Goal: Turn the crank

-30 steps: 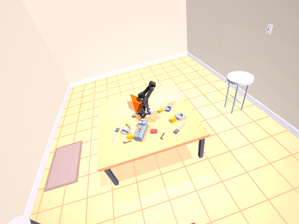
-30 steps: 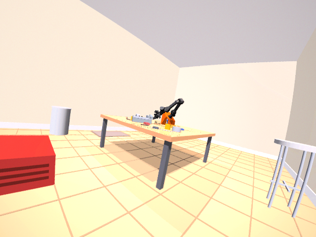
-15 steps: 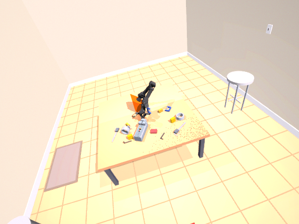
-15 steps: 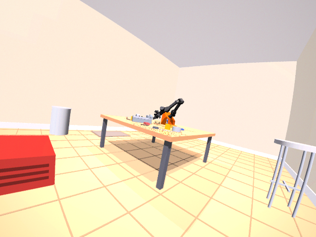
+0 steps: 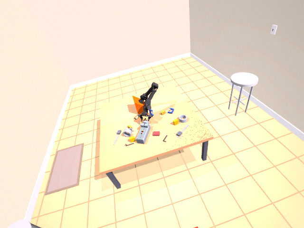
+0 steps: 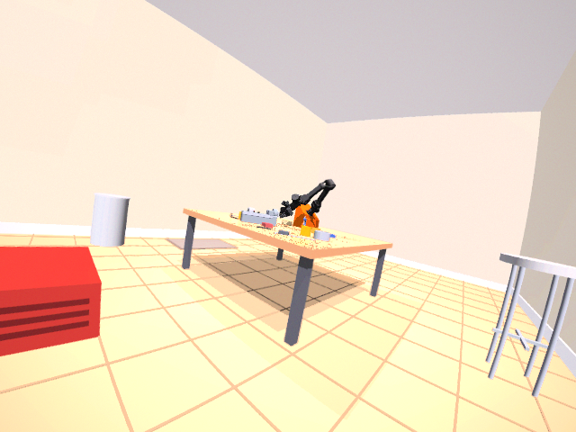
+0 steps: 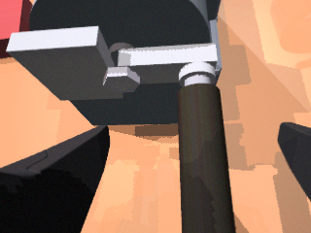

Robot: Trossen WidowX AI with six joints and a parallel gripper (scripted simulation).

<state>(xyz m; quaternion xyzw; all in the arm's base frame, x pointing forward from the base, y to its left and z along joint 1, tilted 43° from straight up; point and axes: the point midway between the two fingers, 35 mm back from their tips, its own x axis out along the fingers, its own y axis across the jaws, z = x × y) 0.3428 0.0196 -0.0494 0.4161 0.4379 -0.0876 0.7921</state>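
My gripper tip is 20 mm past the dark crank handle, 10 mm to the right of it and 30 mm below it. From my gripper tip the other things lie so: red pointer 190 mm ahead, 80 mm to the right, 20 mm above; then red block 200 mm ahead, 90 mm to the left, 50 mm below.
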